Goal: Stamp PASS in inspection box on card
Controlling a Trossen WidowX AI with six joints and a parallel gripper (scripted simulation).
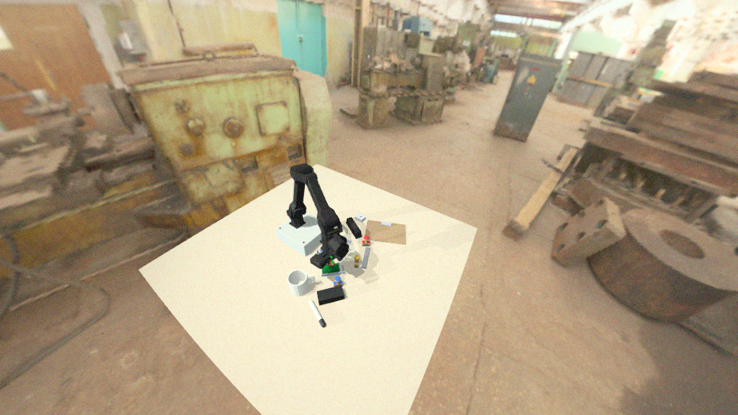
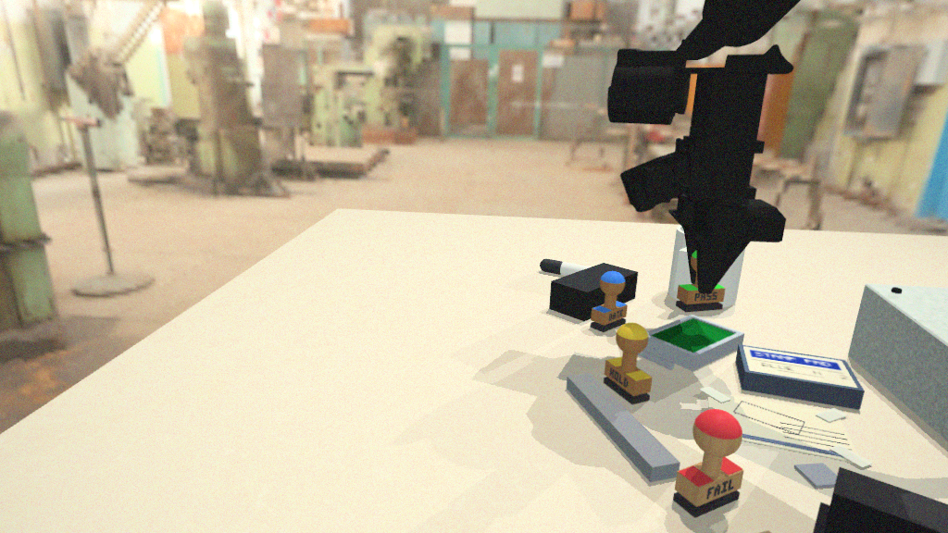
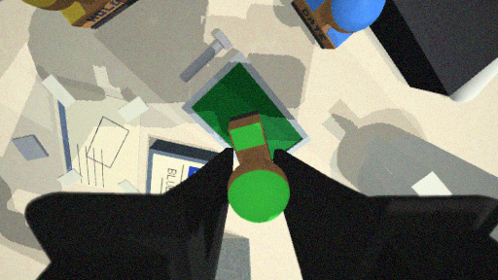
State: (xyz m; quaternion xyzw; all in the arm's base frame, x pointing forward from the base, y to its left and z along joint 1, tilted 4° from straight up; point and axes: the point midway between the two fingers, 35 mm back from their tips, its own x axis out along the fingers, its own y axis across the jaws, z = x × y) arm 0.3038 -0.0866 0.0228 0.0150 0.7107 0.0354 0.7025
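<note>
The card lies 4 cm behind my gripper tip, 13 cm to the left of it and 7 cm below it. From my gripper tip the other things lie so: PASS stamp (right at my gripper tip); blue stamp (8 cm ahead, 4 cm to the right, 5 cm below); green ink pad (6 cm below).
</note>
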